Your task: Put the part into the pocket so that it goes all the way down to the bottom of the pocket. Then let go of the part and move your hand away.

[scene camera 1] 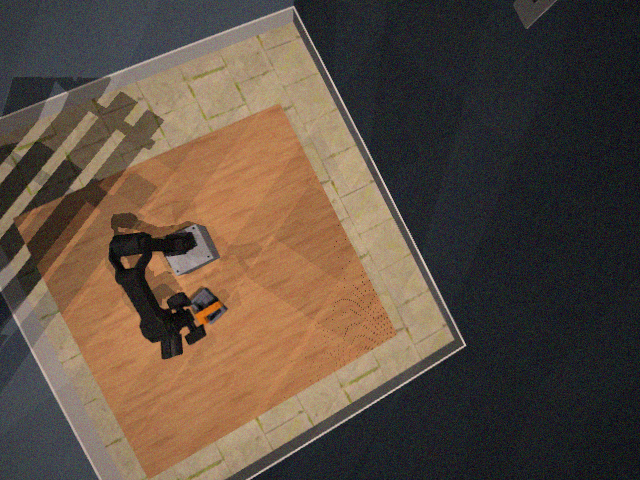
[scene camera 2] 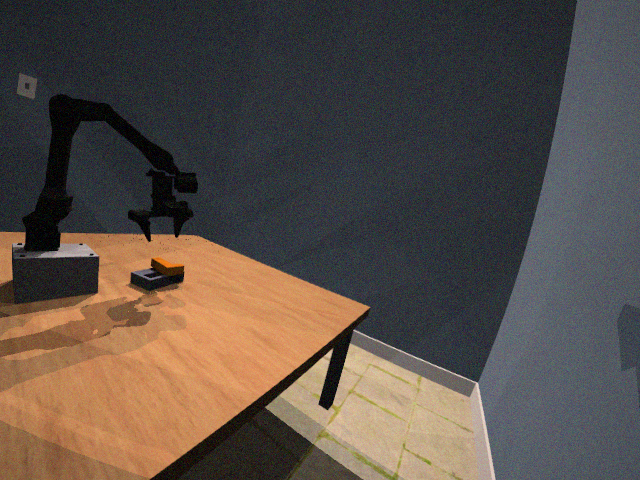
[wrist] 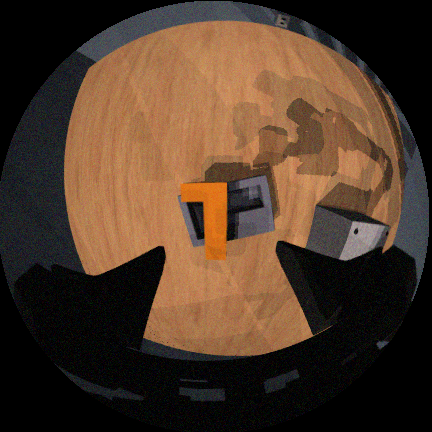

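Seen in the pictures: gripper, fingertip midpoint: (scene camera 1: 196, 314) (scene camera 2: 163, 239) (wrist: 221, 249); arm's base, origin of the base link: (scene camera 1: 187, 241) (scene camera 2: 41, 248).
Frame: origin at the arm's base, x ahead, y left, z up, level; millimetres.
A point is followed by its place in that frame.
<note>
The orange L-shaped part (scene camera 1: 208, 313) @(z -39, x 315, y -59 mm) (scene camera 2: 168, 266) @(z -39, x 302, y -102 mm) (wrist: 216, 220) @(z -39, x 302, y -61 mm) lies on top of the grey-blue pocket block (scene camera 1: 204, 296) @(z -69, x 241, y -57 mm) (scene camera 2: 143, 281) @(z -81, x 229, y -104 mm) (wrist: 256, 220) @(z -69, x 242, y -59 mm). It sits above the rim, turned askew to the pocket, and crosses the opening. Its long leg sticks out past the block's near edge in the wrist view. Dark parts of the pocket show on both sides of that leg. Whether the part is slightly tilted is hard to tell. My gripper (scene camera 1: 186, 317) @(z 44, x 292, y -65 mm) (scene camera 2: 163, 238) @(z 44, x 292, y -65 mm) (wrist: 221, 249) @(z 44, x 292, y -65 mm) is open and empty, with its fingertips well above the part and not touching it.
The arm's grey base box (scene camera 1: 200, 260) @(z -2, x 94, y 17 mm) (scene camera 2: 55, 273) @(z -37, x 23, y -100 mm) (wrist: 325, 232) @(z -53, x 112, y -57 mm) stands near the block, to its right in the wrist view. Both stand on the wooden table (scene camera 1: 268, 206) @(z -105, x -25, y 368 mm) (scene camera 2: 248, 330) @(z -105, x 363, y -459 mm) (wrist: 150, 100) @(z -105, x 465, y -279 mm). Arm shadows fall across the table.
</note>
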